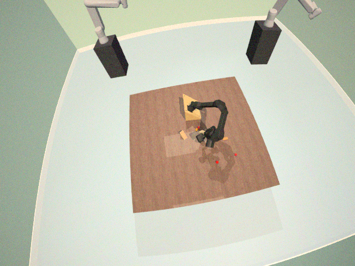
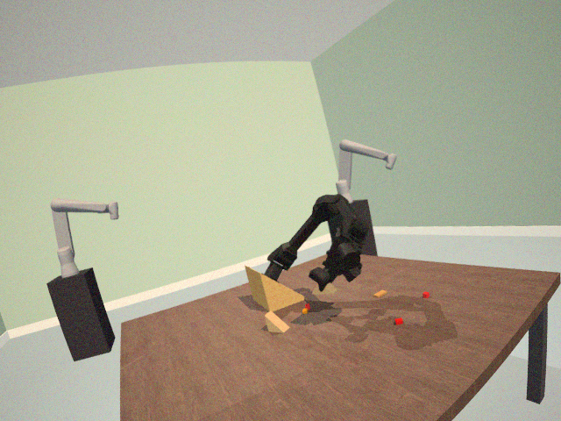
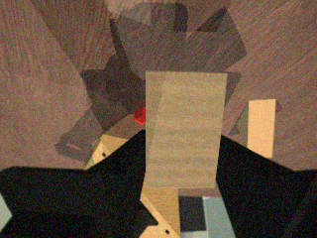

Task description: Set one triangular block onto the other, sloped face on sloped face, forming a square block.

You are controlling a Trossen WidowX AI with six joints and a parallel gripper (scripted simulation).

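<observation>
The orange cube is 9 cm below my gripper tip, 9 cm behind it and 5 cm to the right of it. From my gripper tip the other things lie so: triangular block: 1 cm above.
</observation>
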